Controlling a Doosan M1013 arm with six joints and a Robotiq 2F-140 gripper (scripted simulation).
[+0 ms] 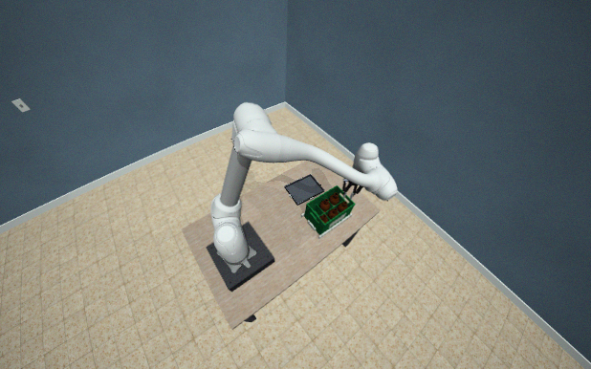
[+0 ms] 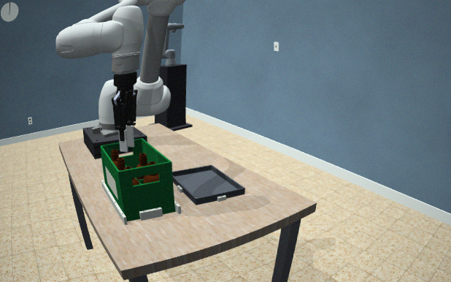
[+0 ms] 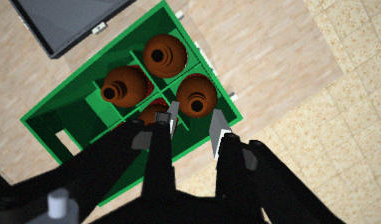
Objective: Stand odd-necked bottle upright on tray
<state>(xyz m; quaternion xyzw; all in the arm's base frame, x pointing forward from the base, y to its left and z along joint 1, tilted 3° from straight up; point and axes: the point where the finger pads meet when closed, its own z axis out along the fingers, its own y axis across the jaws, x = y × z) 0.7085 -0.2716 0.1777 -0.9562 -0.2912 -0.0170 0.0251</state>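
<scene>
The brown bottle is 170 mm below my hand, 80 mm to the left of it and 10 mm ahead of it. Round my hand: dark tray (330 mm to the left, 240 mm below, 20 mm behind); green crate (170 mm below, 80 mm behind, 60 mm to the left).
</scene>
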